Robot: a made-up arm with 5 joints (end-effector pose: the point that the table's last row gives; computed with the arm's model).
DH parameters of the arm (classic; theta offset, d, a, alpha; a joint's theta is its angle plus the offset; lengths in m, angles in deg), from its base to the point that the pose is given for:
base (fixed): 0 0 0.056 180
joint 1: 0 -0.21 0.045 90
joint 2: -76.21 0 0.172 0
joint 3: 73.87 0 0.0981 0
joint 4: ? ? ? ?
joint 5: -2.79 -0.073 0 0
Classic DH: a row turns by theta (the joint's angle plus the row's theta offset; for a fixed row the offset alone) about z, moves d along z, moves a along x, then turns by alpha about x.
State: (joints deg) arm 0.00 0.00 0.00 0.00 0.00
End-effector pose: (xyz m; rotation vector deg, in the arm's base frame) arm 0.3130 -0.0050 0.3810 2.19 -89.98 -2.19
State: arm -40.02 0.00 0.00 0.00 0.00
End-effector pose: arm 0.2560 0.1614 0.3810 33.32 -85.01 29.15
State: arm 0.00 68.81 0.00 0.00 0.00
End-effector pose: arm 0.3371 -0.0050 0.0741 0.52 -21.19 -2.76
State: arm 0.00 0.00 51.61 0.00 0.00
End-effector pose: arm 0.2513 -0.0050 0.2455 0.93 -38.38 -2.68
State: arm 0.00 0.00 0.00 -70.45 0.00
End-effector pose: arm 0.2644 -0.0050 0.4498 3.91 -160.41 -0.67
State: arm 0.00 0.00 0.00 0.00 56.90
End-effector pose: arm 0.3130 -0.0050 0.3810 -42.21 -82.64 42.21
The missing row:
joint 4: -87.66 -0.005 0 90
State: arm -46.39 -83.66 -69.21 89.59 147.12
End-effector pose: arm -0.0595 -0.1285 0.3755 130.33 113.41 -40.85
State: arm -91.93 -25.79 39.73 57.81 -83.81
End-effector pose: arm 0.0567 0.1283 0.2892 18.26 -0.23 5.28
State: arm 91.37 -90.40 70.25 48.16 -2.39
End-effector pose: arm 0.0502 -0.0326 0.2531 -47.31 -50.56 -86.02
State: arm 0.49 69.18 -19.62 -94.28 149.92
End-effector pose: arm 0.3902 -0.0079 0.2104 -149.21 -43.32 62.08
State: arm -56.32 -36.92 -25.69 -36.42 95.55
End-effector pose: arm 0.0643 0.0035 0.5291 55.37 168.20 13.48
